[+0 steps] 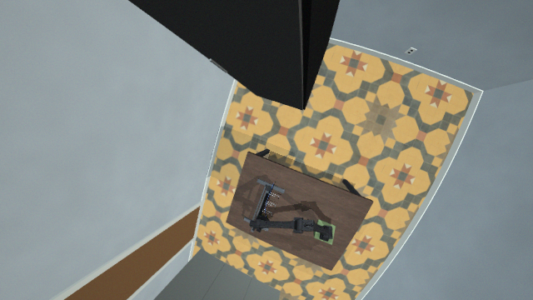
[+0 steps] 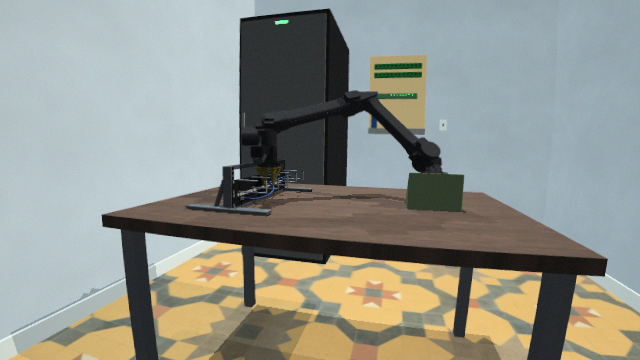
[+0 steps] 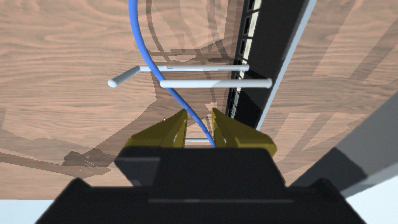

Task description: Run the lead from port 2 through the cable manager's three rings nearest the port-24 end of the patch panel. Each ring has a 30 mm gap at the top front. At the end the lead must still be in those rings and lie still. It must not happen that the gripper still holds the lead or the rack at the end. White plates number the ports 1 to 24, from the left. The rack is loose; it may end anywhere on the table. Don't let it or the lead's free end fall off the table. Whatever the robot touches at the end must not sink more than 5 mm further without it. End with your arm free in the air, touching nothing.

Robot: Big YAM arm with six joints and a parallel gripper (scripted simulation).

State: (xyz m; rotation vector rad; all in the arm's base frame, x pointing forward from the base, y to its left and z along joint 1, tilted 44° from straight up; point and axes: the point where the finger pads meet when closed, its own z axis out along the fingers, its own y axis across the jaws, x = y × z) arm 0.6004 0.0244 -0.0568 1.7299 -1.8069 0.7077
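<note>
Now: the rack 60 mm ahead of my hand and 50 mm to the right of it.
</note>
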